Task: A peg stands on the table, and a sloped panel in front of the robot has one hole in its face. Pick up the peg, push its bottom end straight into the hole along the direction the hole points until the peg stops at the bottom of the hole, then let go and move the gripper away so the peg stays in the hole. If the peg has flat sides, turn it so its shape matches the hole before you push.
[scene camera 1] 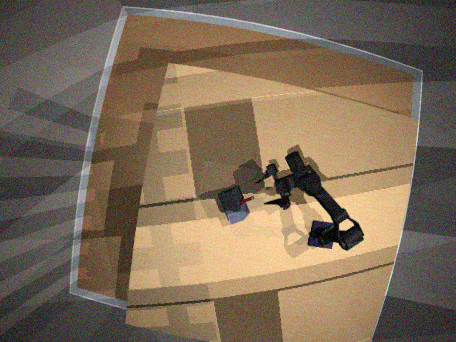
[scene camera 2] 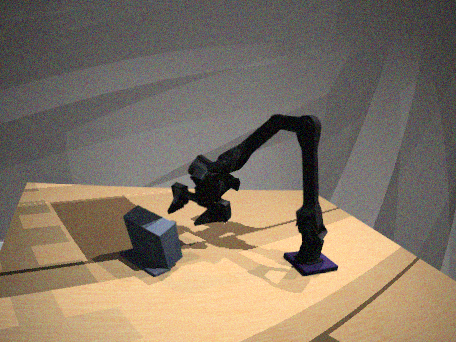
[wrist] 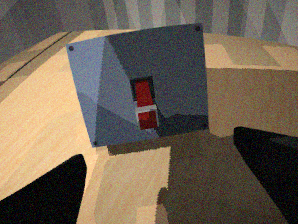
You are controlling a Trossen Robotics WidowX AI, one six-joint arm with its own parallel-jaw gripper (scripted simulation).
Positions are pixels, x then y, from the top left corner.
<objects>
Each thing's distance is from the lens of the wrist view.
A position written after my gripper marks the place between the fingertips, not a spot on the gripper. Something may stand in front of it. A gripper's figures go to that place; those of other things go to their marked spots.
my gripper (wrist: 160, 149): 0.10 m
red peg (wrist: 147, 117): 0.12 m
panel (wrist: 101, 67): 0.17 m
The marked spots on the red peg and the panel are 0.08 m apart.
</objects>
